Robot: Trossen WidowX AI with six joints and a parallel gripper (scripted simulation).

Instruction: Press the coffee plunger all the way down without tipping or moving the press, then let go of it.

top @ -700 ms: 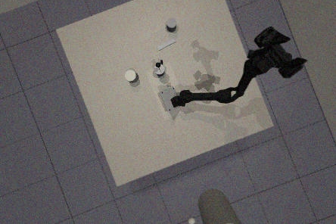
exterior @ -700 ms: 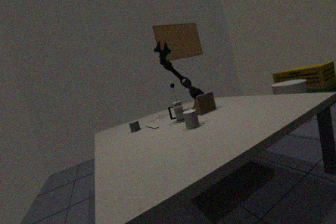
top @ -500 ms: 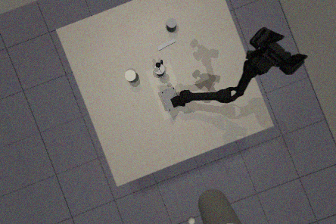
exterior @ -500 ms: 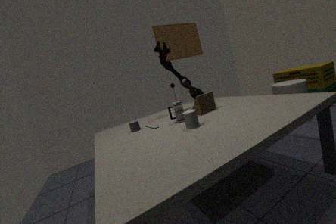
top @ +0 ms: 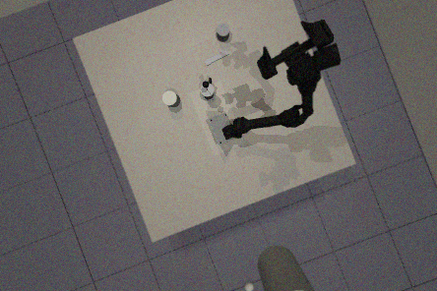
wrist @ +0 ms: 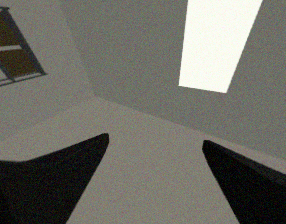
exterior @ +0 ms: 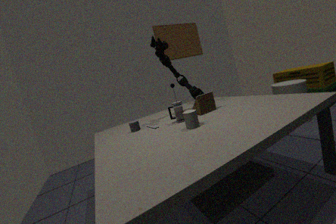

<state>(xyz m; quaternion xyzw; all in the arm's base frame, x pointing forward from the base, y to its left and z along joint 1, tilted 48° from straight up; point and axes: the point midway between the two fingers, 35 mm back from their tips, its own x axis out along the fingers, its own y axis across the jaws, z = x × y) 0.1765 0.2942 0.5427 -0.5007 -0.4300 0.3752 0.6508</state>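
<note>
Right now my gripper tip is 8 cm short of the coffee press, 19 cm to the right of it and 55 cm above it. Round my gripper tip: flat strip (25 cm ahead, 7 cm to the left, 68 cm below); then grey cup (35 cm ahead, 2 cm to the right, 65 cm below); then white mug (11 cm ahead, 40 cm to the left, 64 cm below).
</note>
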